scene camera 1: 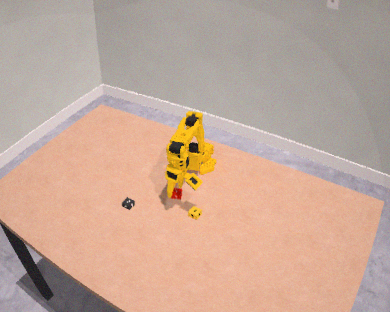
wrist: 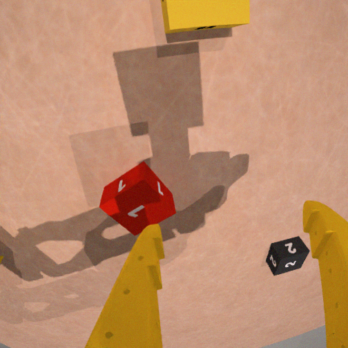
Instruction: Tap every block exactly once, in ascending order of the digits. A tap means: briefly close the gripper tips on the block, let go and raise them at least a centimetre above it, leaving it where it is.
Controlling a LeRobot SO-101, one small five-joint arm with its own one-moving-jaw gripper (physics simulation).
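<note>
The red block [scene camera 1: 176,194] [wrist: 137,197] shows the digit 1 and rests on the table close by the jaws. The black block [scene camera 1: 128,203] [wrist: 287,255] shows the digit 2; in the wrist view it is at the lower right, beyond the right jaw's tip. The yellow block [scene camera 1: 195,213] [wrist: 207,14] is cut off by the top edge of the wrist view, and its digit cannot be read. My gripper [scene camera 1: 182,190] [wrist: 231,216] is open and empty, with a wide gap between the jaws. In the wrist view, the left jaw's tip meets the red block's lower edge.
The wooden table top [scene camera 1: 270,225] carries the arm and the blocks. The arm's shadow falls across the table around the red block. The black block is apart at the left in the scene view, and the yellow block is nearer the camera than the red one.
</note>
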